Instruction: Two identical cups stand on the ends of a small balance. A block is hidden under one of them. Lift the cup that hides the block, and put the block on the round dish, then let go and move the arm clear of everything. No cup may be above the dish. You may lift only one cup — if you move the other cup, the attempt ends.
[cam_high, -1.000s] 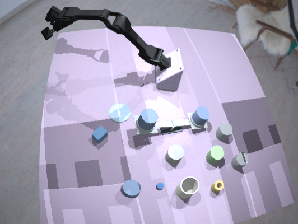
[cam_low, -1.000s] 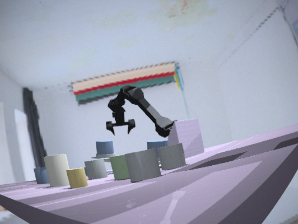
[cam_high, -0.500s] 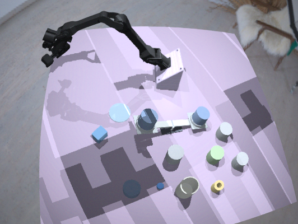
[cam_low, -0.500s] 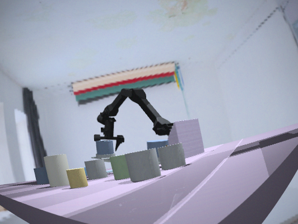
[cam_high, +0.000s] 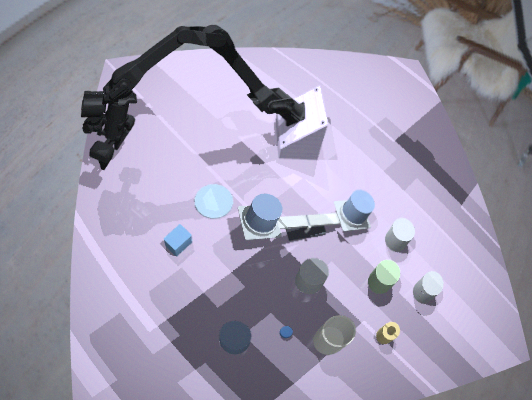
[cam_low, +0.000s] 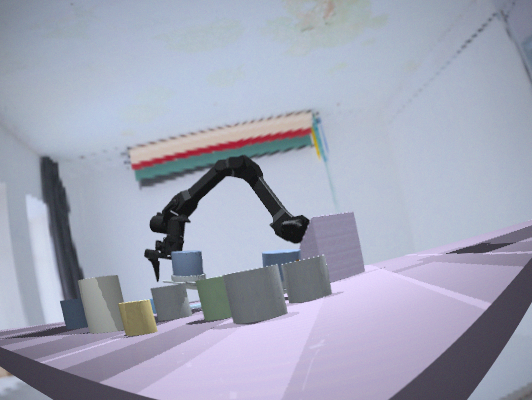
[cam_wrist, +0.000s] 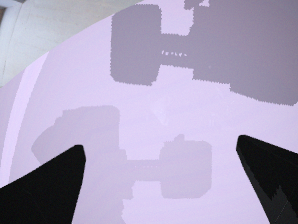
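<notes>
My gripper tip is now 670 mm to the right of the greenish block, 80 mm short of it and 30 mm above it. Round my gripper tip: small blue disc (500 mm to the left, 410 mm ahead, 70 mm below); round pale blue dish (310 mm to the left, 70 mm below, 60 mm ahead); balance (540 mm to the left, 120 mm ahead, 40 mm below).
</notes>
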